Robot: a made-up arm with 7 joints.
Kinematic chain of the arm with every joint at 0, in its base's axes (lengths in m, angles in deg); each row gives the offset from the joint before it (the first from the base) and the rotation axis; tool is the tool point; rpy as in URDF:
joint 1: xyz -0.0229 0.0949 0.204 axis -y
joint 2: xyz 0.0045 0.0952 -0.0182 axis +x
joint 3: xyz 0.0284 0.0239 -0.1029 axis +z
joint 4: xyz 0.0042 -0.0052 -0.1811 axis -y
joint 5: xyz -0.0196 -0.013 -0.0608 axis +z
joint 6: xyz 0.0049 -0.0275 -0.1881 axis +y
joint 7: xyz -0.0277 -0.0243 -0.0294 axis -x
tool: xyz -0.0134 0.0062 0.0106 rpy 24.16 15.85 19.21
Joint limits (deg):
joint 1: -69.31..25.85
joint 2: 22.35..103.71
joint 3: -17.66..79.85
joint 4: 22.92..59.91
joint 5: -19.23..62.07
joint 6: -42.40..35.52
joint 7: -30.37..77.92
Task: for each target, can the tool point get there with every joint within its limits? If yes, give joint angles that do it. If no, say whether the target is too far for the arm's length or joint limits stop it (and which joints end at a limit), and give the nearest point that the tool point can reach.
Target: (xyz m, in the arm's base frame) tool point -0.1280 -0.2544 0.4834
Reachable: no: joint limits stop it (at a limit: joint 1, joint 2, joint 3, joint 4, joint 5, joint 6, joint 7) | nearest point -0.0186 0.5229 0.5301 | short by 0.786 m
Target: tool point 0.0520 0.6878 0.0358
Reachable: yes | joints -45.20 89.21 5.89 35.55 41.81 26.30 9.68
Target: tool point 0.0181 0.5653 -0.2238
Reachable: yes | joints -28.25 41.08 26.07 49.58 -1.71 -30.38 37.49
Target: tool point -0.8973 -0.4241 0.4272
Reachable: no: too far | nearest point -0.4901 0.3212 -0.0454 | short by 0.972 m
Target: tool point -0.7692 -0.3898 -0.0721
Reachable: no: too far | nearest point -0.4144 0.2624 -0.1416 | short by 0.746 m
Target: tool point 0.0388 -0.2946 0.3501
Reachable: no: joint limits stop it (at a limit: joint 1, joint 2, joint 3, joint 4, joint 5, joint 6, joint 7) | nearest point 0.3571 0.2353 -0.0881 | short by 0.758 m
